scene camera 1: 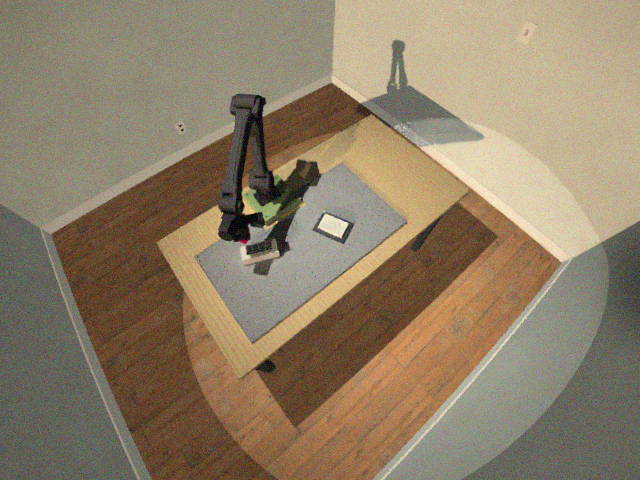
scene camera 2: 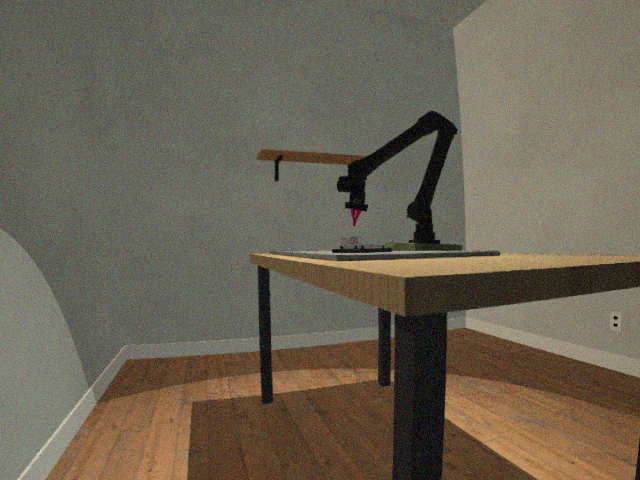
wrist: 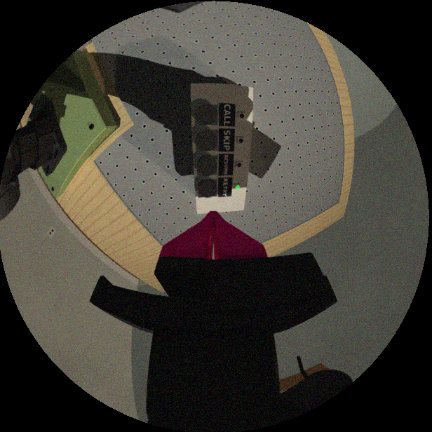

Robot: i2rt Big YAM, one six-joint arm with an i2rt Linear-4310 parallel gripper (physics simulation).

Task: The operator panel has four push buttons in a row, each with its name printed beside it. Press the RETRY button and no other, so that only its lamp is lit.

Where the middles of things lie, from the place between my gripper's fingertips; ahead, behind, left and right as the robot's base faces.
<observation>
I see my gripper 8 cm above the operator panel [wrist: 233, 126], 4 cm to the right of it and 3 cm short of it.
</observation>
